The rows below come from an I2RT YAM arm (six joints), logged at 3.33 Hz.
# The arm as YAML. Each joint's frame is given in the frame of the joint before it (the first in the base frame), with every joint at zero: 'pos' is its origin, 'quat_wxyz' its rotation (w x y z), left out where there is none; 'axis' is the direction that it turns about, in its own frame. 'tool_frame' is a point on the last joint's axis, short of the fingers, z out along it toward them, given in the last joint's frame.
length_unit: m
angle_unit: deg
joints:
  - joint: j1
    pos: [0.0, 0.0, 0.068]
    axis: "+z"
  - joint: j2
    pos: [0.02, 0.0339, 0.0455]
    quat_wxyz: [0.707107, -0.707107, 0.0, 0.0]
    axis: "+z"
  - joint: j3
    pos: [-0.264, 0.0, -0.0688]
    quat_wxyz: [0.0, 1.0, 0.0, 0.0]
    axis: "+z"
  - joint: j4
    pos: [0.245, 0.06, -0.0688]
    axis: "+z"
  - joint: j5
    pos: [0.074, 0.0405, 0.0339]
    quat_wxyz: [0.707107, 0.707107, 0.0, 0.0]
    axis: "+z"
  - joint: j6
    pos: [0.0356, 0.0, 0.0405]
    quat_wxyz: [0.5, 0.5, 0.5, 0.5]
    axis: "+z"
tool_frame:
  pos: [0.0, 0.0, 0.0]
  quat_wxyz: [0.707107, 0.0, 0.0, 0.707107]
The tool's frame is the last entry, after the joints.
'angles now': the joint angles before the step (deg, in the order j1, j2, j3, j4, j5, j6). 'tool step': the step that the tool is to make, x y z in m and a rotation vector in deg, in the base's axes. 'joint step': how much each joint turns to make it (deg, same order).
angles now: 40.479, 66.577, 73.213, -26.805, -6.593, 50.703
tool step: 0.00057, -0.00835, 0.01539, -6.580, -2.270, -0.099
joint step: -1.370, 1.193, 5.843, -7.803, 1.233, -6.551
